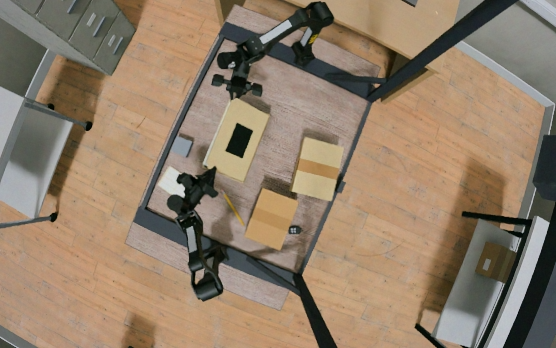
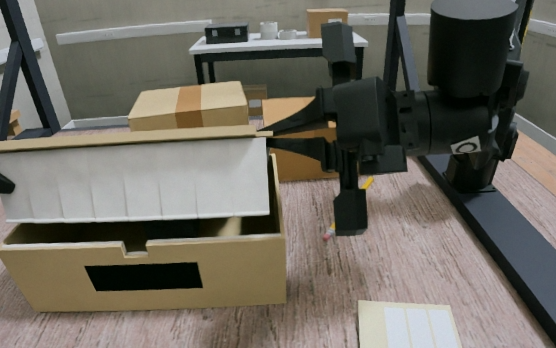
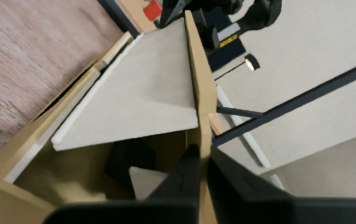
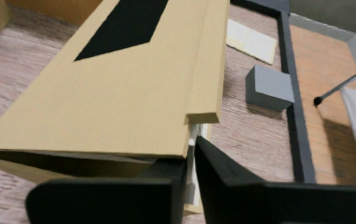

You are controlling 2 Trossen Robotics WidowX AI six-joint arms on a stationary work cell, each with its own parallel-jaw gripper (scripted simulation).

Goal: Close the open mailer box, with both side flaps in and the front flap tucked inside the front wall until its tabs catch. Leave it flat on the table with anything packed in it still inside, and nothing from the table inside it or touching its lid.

Path:
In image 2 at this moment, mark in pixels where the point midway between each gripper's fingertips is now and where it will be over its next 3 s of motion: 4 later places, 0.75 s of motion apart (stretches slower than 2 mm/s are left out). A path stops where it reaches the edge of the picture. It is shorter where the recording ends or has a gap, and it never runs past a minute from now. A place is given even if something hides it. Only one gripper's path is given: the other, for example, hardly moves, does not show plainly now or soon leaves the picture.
My left gripper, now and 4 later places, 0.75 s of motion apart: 255,138; 255,151; 256,169; 257,179; 257,179

